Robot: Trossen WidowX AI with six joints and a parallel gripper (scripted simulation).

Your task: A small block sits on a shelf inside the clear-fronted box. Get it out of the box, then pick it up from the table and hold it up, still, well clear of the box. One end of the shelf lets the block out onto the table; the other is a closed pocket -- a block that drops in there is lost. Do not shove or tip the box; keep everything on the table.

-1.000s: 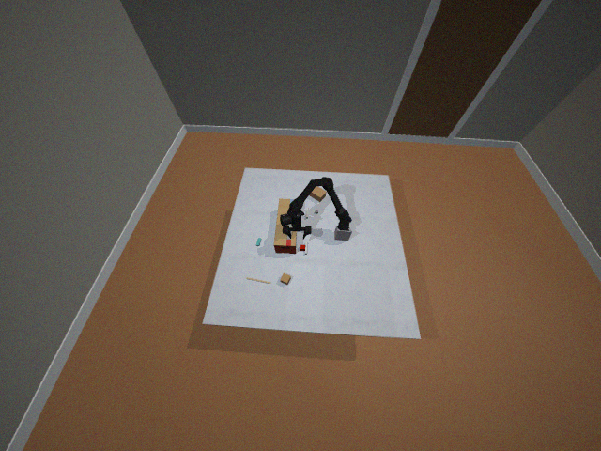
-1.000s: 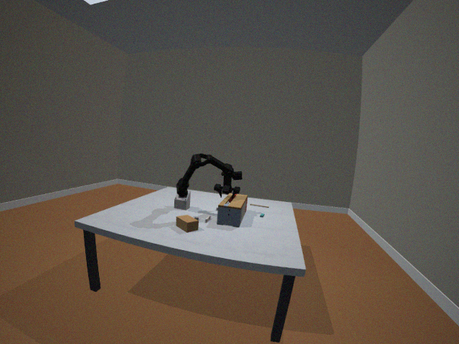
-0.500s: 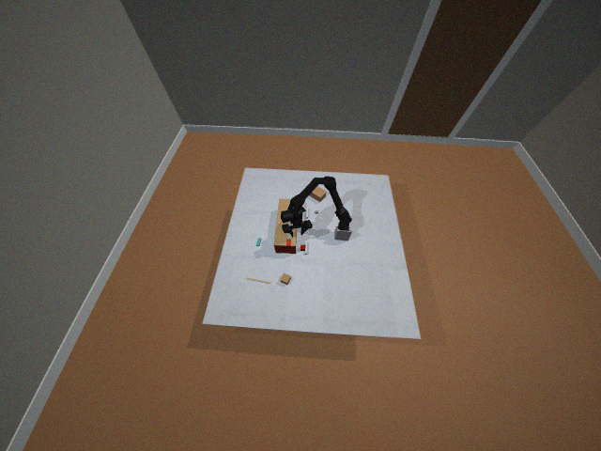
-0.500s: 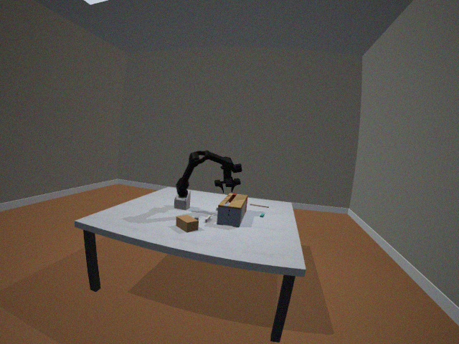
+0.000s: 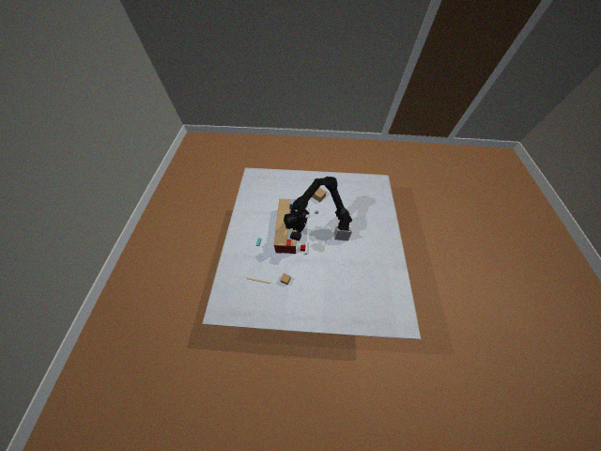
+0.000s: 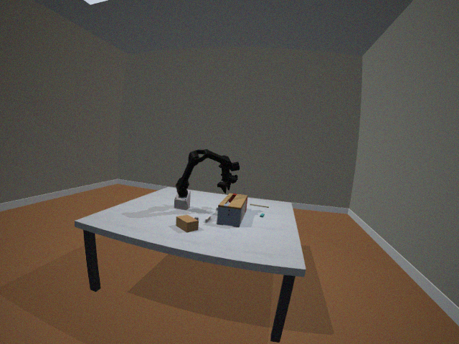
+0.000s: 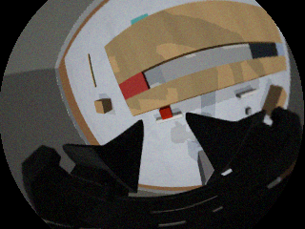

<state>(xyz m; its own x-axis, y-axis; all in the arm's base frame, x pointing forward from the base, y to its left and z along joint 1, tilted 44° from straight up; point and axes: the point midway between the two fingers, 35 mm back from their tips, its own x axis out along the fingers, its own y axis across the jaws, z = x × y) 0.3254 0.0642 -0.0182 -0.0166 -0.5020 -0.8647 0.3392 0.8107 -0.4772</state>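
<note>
Right now my gripper tip is 4 cm past the red block, 2 cm to the right of it and 13 cm above it. Also, from my gripper tip: tan cube 9 cm ahead, 24 cm to the left, 13 cm below; long box 3 cm ahead, 14 cm to the right, 9 cm below; teal piece 28 cm ahead, 4 cm to the right, 14 cm below.
</note>
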